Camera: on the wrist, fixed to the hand. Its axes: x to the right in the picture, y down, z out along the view.
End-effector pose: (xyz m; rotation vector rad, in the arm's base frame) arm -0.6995 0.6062 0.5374 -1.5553 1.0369 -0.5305
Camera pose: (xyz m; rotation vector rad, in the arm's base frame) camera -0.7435 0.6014 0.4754 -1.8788 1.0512 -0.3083
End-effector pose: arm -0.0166 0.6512 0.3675 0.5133 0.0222 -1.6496
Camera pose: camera 0.0595 0.6521 0.3708 0.1727 0.2258 -1.6687
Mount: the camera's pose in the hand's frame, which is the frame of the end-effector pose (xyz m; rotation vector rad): -0.0061 0.0729 -0.0213 -0.3325 -0.1063 -0.0406
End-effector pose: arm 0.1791 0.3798 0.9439 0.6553 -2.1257 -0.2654
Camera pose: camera 0.1731 0.4452 0.9824 0.4972 -2.1032 -0.6726
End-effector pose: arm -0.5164 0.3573 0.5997 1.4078 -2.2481 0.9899
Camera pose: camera -0.5796 0.3964 0.5829 1.3768 -2.3153 0.5070
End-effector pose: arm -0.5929 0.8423 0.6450 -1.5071 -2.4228 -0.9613
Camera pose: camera -0.5329 0.8471 0.6918 1.5167 2.2648 1.2701
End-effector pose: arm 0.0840 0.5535 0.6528 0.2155 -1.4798 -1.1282
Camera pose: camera 0.1370 0.5842 0.6981 -0.0462 -1.3599 -1.4166
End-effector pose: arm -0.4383 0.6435 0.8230 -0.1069 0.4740 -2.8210
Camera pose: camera -0.4161 0.5857 0.7787 -0.3341 0.9199 -2.7314
